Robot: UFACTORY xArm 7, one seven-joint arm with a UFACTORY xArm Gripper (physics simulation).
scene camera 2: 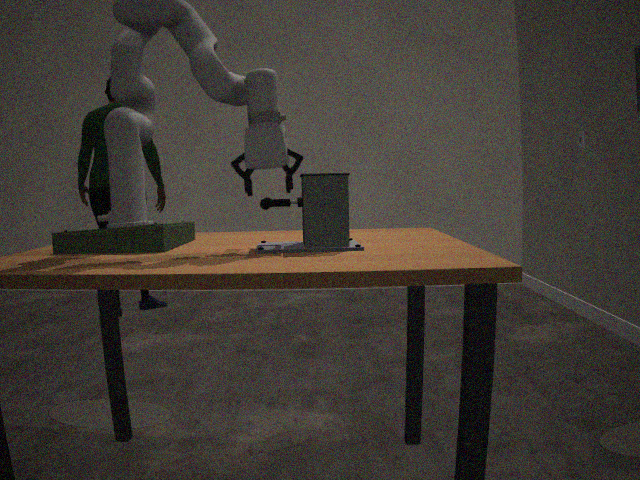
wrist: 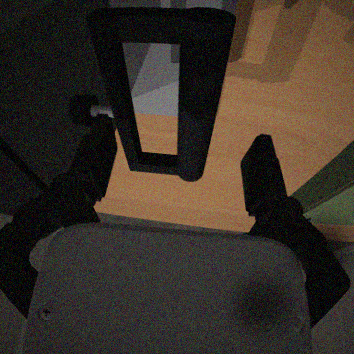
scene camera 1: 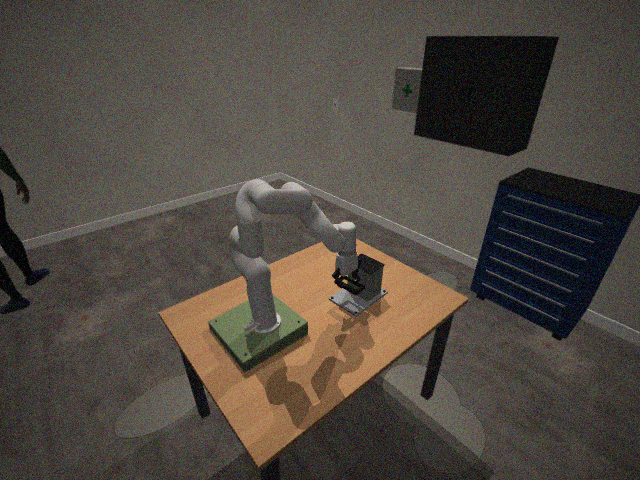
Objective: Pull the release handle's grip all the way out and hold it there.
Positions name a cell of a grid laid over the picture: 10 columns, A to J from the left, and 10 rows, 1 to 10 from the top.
Labels:
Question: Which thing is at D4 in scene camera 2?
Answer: My gripper.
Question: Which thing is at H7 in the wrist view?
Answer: My gripper.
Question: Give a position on a grey base plate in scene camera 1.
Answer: F7

